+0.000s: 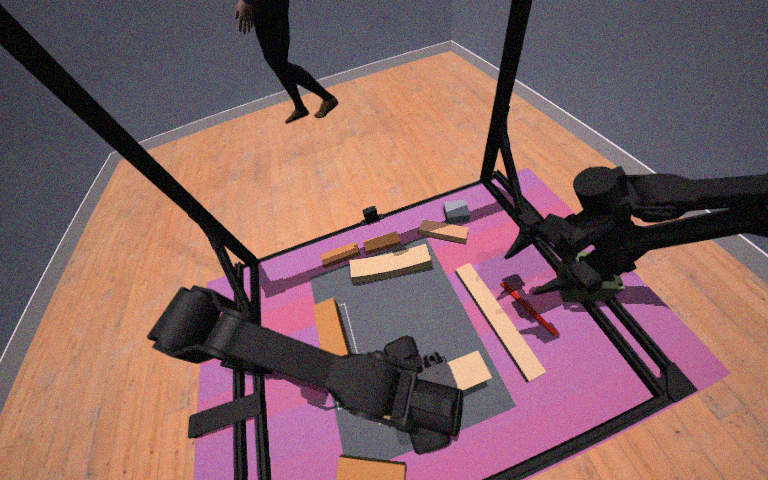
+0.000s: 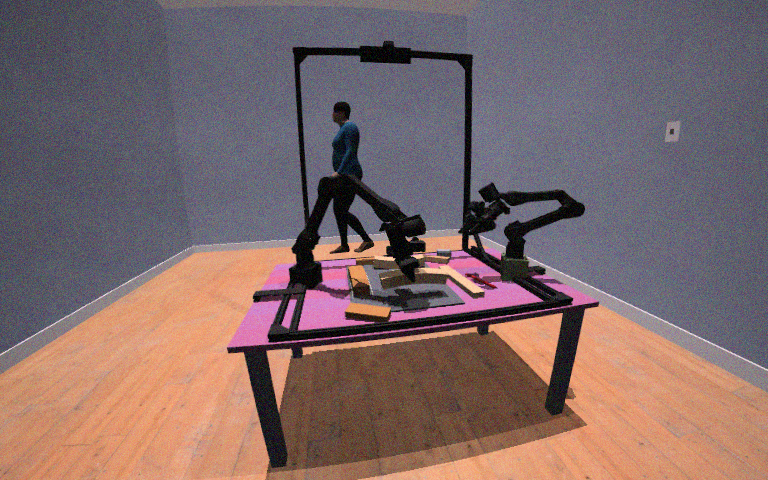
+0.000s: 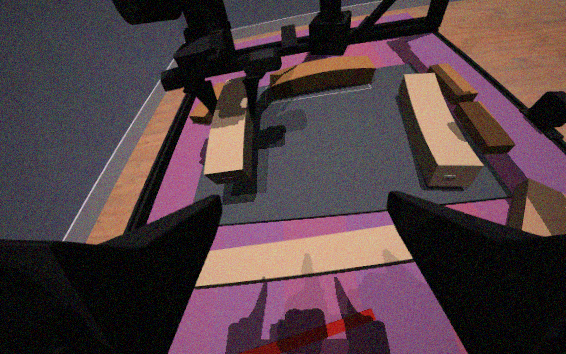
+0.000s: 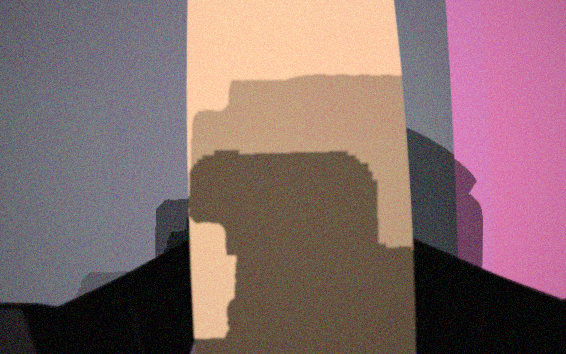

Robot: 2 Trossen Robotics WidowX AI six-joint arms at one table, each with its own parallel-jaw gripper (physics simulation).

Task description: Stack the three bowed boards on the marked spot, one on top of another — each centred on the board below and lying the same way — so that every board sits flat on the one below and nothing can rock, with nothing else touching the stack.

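Places are measured from the left arm's base along level axes (x ahead, y left, z up), in millimetres.
Pixels of known places: left gripper, fingertip midpoint: point(image 1: 518, 275) point(image 2: 463, 233) point(image 3: 304, 201); right gripper, fingertip midpoint: point(image 2: 411, 279) point(image 3: 237, 120) point(image 4: 297, 243); left arm's base at its link origin: point(image 1: 595, 268) point(image 2: 514, 256); right arm's base at its link origin: point(image 2: 305, 265) point(image 3: 330, 17).
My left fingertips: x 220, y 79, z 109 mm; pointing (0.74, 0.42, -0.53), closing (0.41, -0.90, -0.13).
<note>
Ahead of a thing's pixels: the offset from my left fingertips to its top centre. "spot": to the spot under its first point. Level surfaces: height alone.
Three bowed boards lie on the grey mat {dz -195 mm} point(image 1: 425, 314) point(image 3: 334, 154). An orange one {dx +409, dy +133, dz -146 mm} point(image 1: 329, 328) point(image 3: 320, 74) lies at the mat's left edge beside the white-outlined marked spot {spot: dx +390, dy +83, dz -195 mm} point(image 1: 348, 329) point(image 3: 324, 94). A pale one {dx +290, dy -108, dz -143 mm} point(image 1: 391, 263) point(image 3: 430, 128) lies at the back of the mat. My right gripper point(image 3: 237, 120) point(image 4: 297, 243) point(image 2: 408, 268) is shut across the second pale board {dx +165, dy +203, dz -96 mm} point(image 1: 470, 369) point(image 3: 227, 144) point(image 4: 288, 42), low over the mat's front right part. My left gripper point(image 1: 534, 269) point(image 3: 304, 201) point(image 2: 477, 220) is open and empty, held high over the table's right side.
A long flat pale plank {dx +10, dy +21, dz -179 mm} point(image 1: 498, 321) point(image 3: 303, 254) and a red stick {dx -76, dy -9, dz -195 mm} point(image 1: 530, 309) point(image 3: 331, 328) lie right of the mat. Small brown blocks {dx +462, dy -147, dz -178 mm} point(image 1: 340, 253) {dx +333, dy -196, dz -180 mm} point(image 1: 382, 242), a wedge-like board {spot: dx +136, dy -237, dz -175 mm} point(image 1: 444, 230) and a grey block {dx +97, dy -320, dz -165 mm} point(image 1: 456, 210) lie at the back. An orange block {dx +282, dy +378, dz -169 mm} point(image 1: 370, 468) lies at the front. A person point(image 1: 282, 48) walks behind the table.
</note>
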